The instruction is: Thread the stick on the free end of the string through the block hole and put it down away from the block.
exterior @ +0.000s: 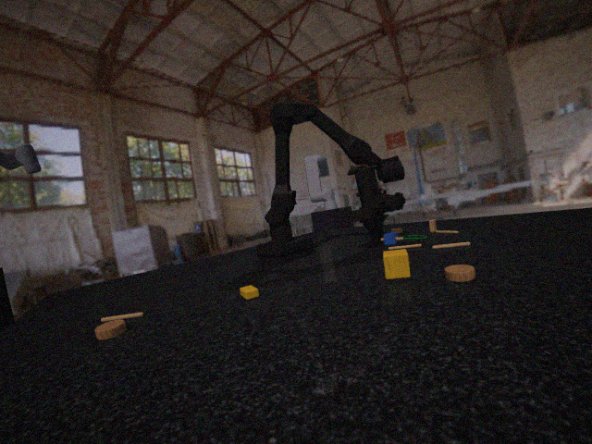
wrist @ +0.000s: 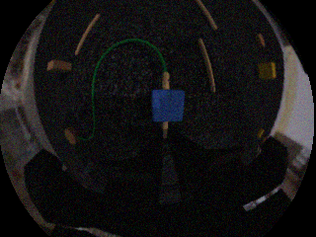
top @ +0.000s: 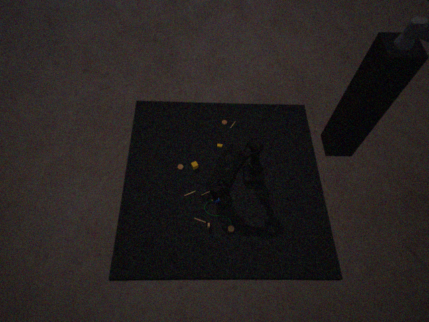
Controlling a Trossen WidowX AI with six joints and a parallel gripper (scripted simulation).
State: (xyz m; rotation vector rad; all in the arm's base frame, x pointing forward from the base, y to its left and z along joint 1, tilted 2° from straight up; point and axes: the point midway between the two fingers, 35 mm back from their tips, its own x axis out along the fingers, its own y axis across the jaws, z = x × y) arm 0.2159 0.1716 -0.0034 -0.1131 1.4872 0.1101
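Right now my gripper tip is 4 cm short of the blue block and 1 cm below it. The rest, counted from my gripper tip: round wooden button (5 cm behind, 19 cm to the left); yellow cube (18 cm ahead, 24 cm to the right, 1 cm above); wooden block (9 cm ahead, 18 cm to the left, 1 cm above).
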